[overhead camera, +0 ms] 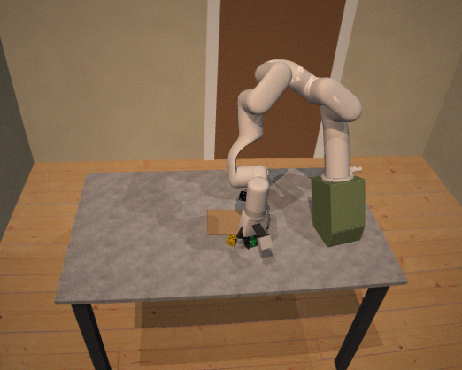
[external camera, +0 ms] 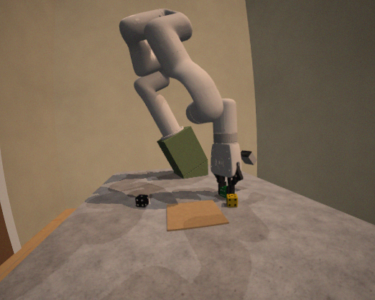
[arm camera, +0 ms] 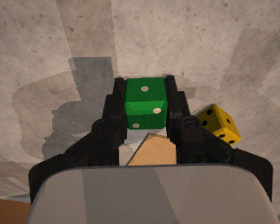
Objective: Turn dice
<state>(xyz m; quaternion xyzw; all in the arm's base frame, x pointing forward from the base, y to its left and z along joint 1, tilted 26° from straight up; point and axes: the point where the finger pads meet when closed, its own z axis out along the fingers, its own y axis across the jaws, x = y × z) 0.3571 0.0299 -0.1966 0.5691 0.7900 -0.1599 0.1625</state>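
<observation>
Right now my hand is 10 mm above the green die. Also, from my hand: tan mat 80 mm ahead, 130 mm to the right, 20 mm below; yellow die 70 mm ahead, 20 mm to the right, 10 mm below; black die 20 mm behind, 270 mm to the right, 10 mm below.
</observation>
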